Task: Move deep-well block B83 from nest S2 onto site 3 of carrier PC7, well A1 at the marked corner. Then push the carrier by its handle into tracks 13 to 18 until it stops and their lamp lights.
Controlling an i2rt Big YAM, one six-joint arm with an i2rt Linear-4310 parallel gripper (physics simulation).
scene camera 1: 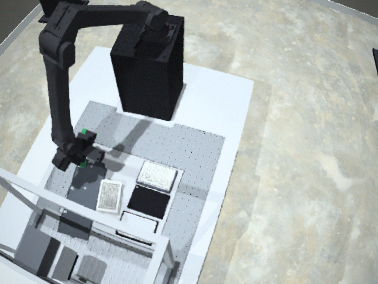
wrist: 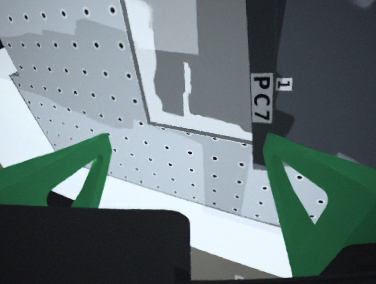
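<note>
The dark grey carrier PC7 (scene camera 1: 86, 196) (wrist: 320, 65) lies on the left of the work area in the scene view; its PC7 label and a site label "1" show in the wrist view. One pale well block (scene camera 1: 110, 196) is close beside its right side, and another pale block (scene camera 1: 157, 173) is at the upper right. Their labels are too small to read, so I cannot tell which is B83. My gripper (scene camera 1: 83, 148) (wrist: 187, 141) is open and empty, above the carrier's upper end. The handle cannot be made out, and a lit lamp does not show.
A black rectangular nest (scene camera 1: 148, 201) and a white, dark-edged nest (scene camera 1: 139, 226) are below the upper right block. A pale framed enclosure (scene camera 1: 95, 218) crosses above the ribbed track deck (scene camera 1: 125, 255), where grey blocks (scene camera 1: 36, 250) stand. A tall black box (scene camera 1: 147, 80) stands behind the perforated board (scene camera 1: 195, 145) (wrist: 90, 107).
</note>
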